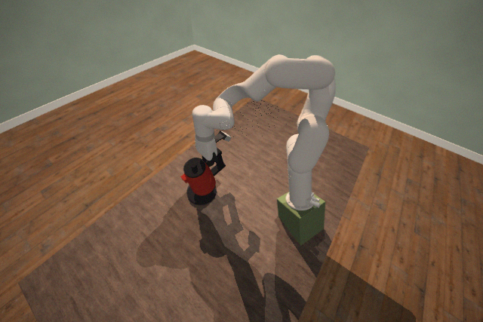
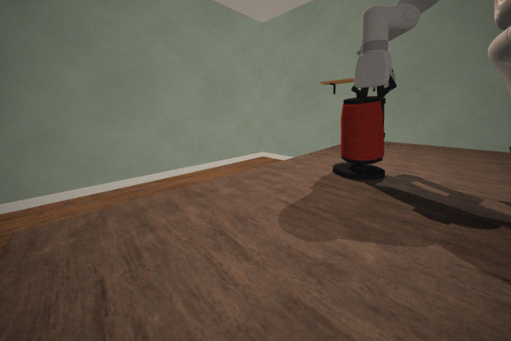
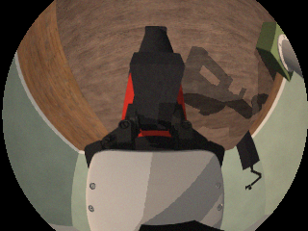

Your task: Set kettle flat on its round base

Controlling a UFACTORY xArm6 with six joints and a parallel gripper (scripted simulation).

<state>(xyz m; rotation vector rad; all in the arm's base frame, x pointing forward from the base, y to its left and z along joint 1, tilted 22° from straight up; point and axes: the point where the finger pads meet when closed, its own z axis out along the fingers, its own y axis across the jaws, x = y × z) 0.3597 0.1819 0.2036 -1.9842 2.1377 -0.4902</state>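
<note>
Now: hand 30 mm to the right of the red kettle and 60 mm above it. The rest, counted from my hand: round kettle base 10 mm ahead, 60 mm to the left, 200 mm below.
</note>
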